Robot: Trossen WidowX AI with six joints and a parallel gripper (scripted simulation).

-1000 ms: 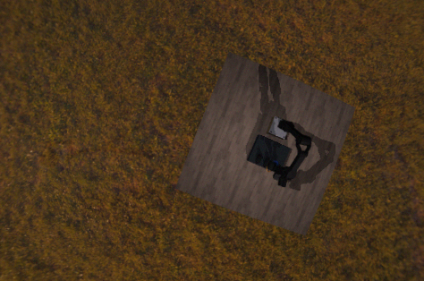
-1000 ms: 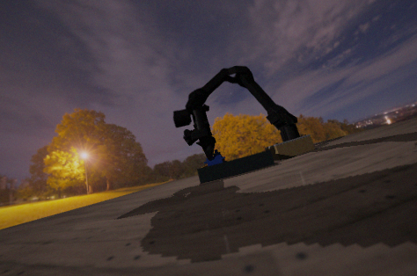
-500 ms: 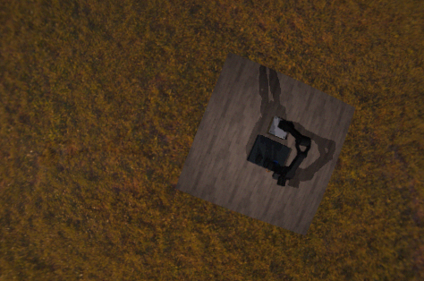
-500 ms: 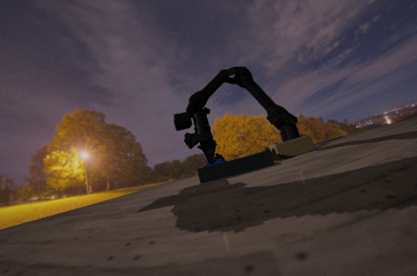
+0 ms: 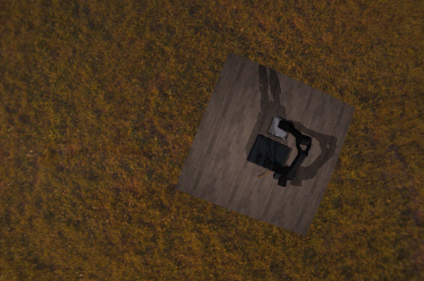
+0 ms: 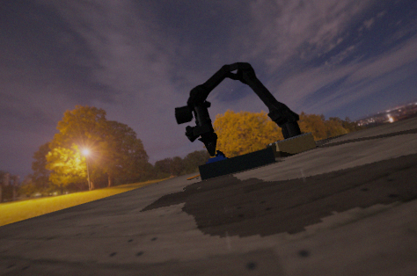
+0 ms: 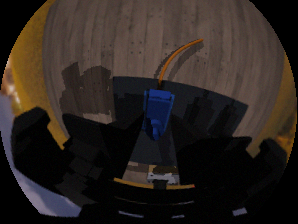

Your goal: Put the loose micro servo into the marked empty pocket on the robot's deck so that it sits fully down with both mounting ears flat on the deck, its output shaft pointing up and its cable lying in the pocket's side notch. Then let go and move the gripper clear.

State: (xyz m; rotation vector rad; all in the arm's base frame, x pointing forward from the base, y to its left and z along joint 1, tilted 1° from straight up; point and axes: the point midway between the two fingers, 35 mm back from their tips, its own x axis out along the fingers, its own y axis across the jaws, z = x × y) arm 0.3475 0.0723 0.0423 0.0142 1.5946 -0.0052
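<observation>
Right now my gripper tip is 12 cm past the dark deck, 7 cm to the left of it and 5 cm above it.
</observation>
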